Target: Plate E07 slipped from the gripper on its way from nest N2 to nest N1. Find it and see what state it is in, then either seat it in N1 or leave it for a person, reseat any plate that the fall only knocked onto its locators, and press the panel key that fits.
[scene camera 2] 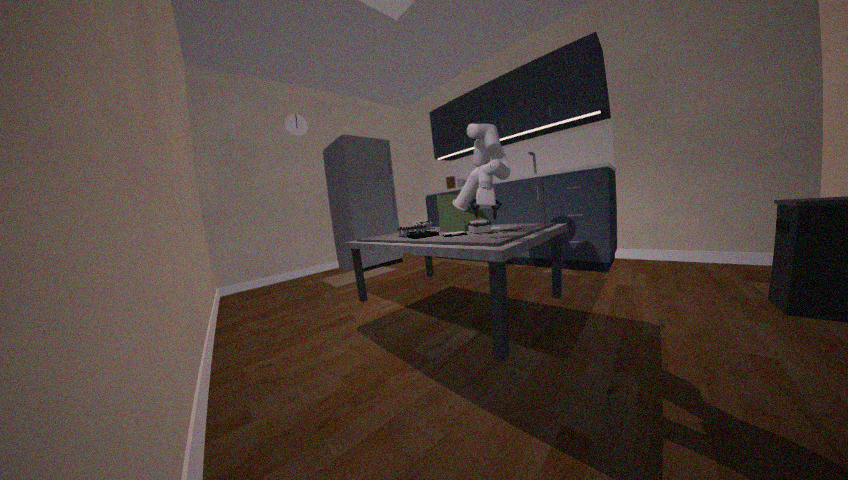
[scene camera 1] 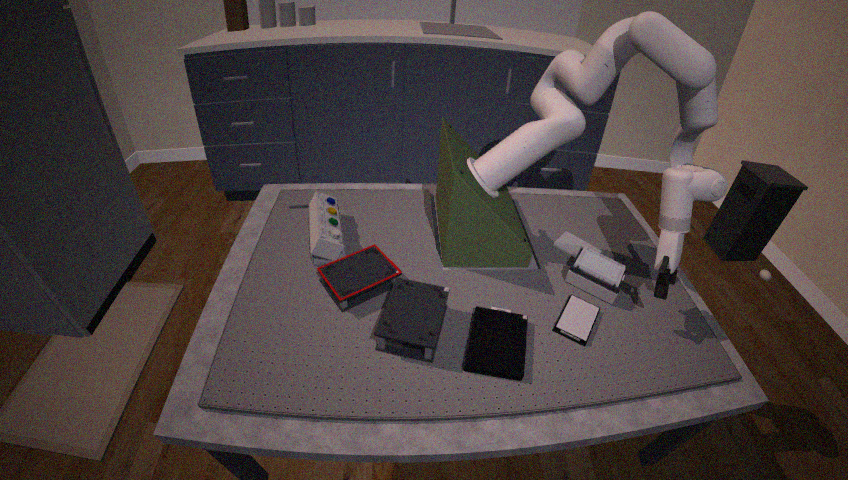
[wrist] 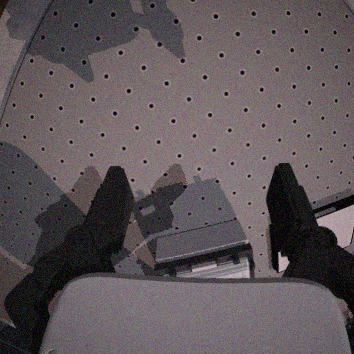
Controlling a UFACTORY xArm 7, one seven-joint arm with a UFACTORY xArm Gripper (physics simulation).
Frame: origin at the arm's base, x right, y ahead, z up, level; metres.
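Seen in the pictures: gripper, fingertip midpoint: (scene camera 2: 485, 217) (scene camera 1: 664, 290) (wrist: 198, 181); arm's base, link origin: (scene camera 2: 459, 205) (scene camera 1: 481, 178).
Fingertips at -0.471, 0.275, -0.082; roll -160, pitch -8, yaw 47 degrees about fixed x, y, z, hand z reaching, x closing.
Pixels of each thing's top centre, then the offset from my fingertips to it, as dx, dy, dz. "spot": a spot on its surface instead.
- holder, surface spot: (wrist: 200, 243) spot: +0.082, -0.065, -0.061
- pale ribbed plate, top centre: (wrist: 216, 310) (scene camera 1: 601, 263) +0.143, -0.103, -0.022
- flat pale piece, top centre: (scene camera 1: 578, 247) +0.158, -0.241, -0.083
- small black-edged item with a white face, top centre: (wrist: 317, 239) (scene camera 1: 578, 316) (scene camera 2: 454, 232) +0.218, +0.033, -0.077
- key panel, top centre: (scene camera 1: 323, 211) (scene camera 2: 420, 220) +0.875, -0.183, -0.007
- dark platform with a red outline, top centre: (scene camera 1: 358, 268) +0.744, -0.025, -0.045
- dark grey platform, top centre: (scene camera 1: 414, 306) (scene camera 2: 410, 225) +0.602, +0.089, -0.023
- flat black unit, top centre: (scene camera 1: 499, 337) (scene camera 2: 422, 232) +0.419, +0.118, -0.064
My gripper (scene camera 1: 663, 288) (wrist: 198, 181) is open and empty, above the board's right side. In the wrist view, a grey nest or holder (scene camera 1: 592, 284) (wrist: 200, 243) with a pale ribbed plate (scene camera 1: 599, 265) (wrist: 220, 270) in it is partly hidden by the gripper body. A flat pale piece (scene camera 1: 574, 242) lies against its far side. A small black-edged item with a white face (scene camera 1: 578, 319) (wrist: 340, 225) lies nearer the front. The key panel (scene camera 1: 324, 234) at the left has blue, yellow, green and whitish keys. No label is readable, so I cannot tell which is E07, N1 or N2.
Left to right stand a dark platform with a red outline (scene camera 1: 360, 271), a dark grey platform (scene camera 1: 413, 312) and a flat black unit (scene camera 1: 496, 343). The green wedge mount (scene camera 1: 484, 237) carries the arm at the back. A dark cabinet (scene camera 1: 755, 214) (scene camera 2: 809, 261) stands beyond the table.
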